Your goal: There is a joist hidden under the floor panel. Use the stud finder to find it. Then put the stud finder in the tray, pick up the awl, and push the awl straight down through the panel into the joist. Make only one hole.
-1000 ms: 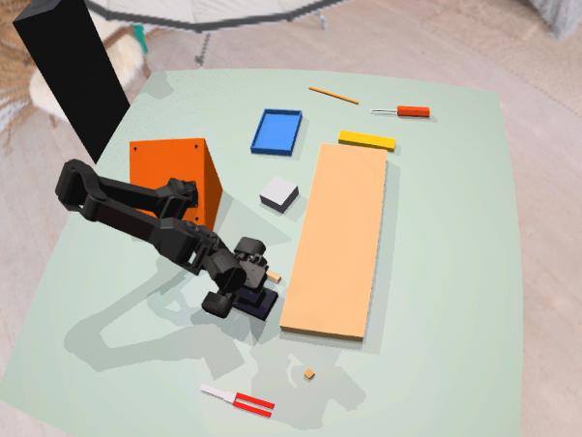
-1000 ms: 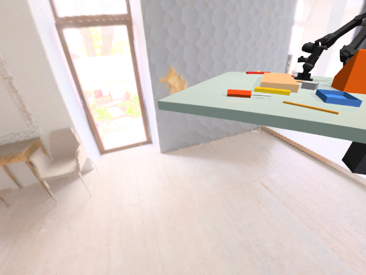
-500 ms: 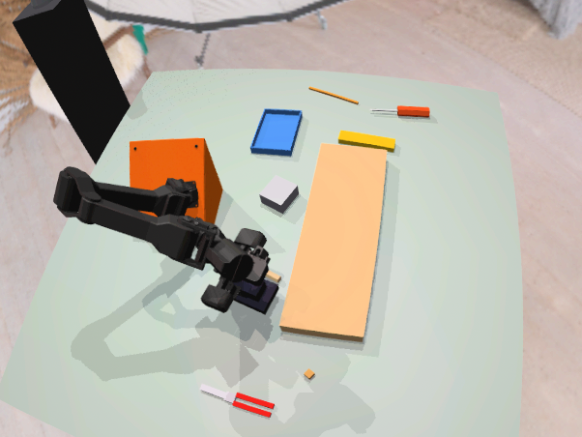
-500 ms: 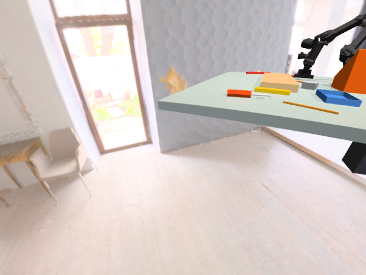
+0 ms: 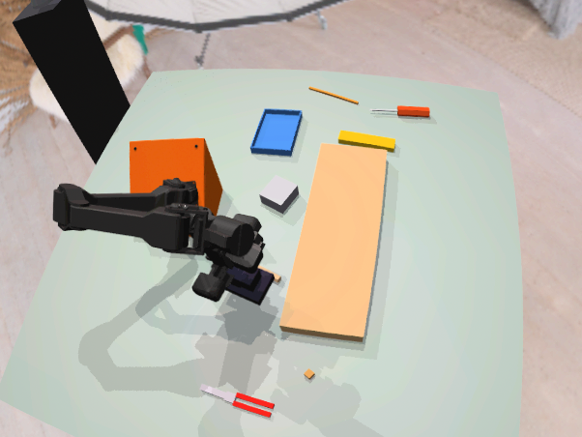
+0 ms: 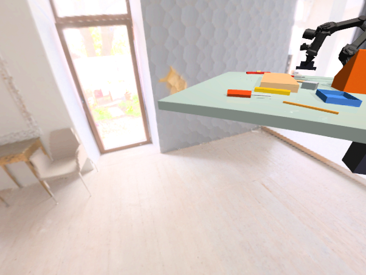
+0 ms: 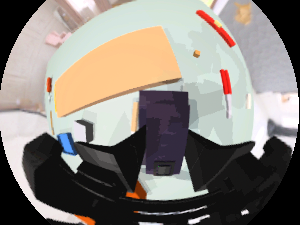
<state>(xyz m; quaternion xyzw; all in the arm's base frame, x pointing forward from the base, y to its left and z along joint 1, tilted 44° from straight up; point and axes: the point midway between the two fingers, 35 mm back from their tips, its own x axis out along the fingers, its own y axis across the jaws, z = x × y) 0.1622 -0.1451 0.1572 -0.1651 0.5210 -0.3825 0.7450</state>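
The yellow bar lies 470 mm to the left of my gripper tip, 280 mm ahead of it and 100 mm below it. Round my gripper tip: stud finder 20 mm behind, 20 mm above, 10 mm to the left; then small tan cube 190 mm to the right, 130 mm ahead, 100 mm below; then awl 100 mm below, 80 mm to the left, 10 mm behind.
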